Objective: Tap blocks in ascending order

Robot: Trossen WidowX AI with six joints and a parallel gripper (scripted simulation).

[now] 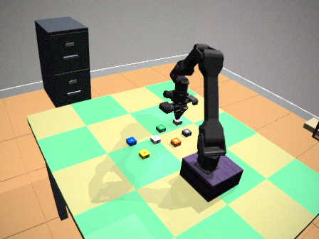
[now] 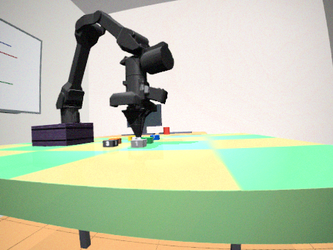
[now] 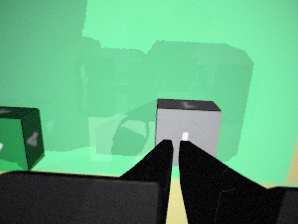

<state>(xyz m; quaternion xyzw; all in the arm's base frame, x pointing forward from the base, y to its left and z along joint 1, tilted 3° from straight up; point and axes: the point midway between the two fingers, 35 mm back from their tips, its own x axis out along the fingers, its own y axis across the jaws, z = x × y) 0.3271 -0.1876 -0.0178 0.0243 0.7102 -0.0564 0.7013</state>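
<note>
Now: gripper tip 9 cm past the dark grey block, 2 cm to the right of it and 1 cm above it. Also, from my gripper tip: orange block 11 cm behind, 11 cm to the left, 1 cm below; then white block 5 cm behind, 17 cm to the left, 1 cm below; then green block 10 cm to the left, 1 cm below.
</note>
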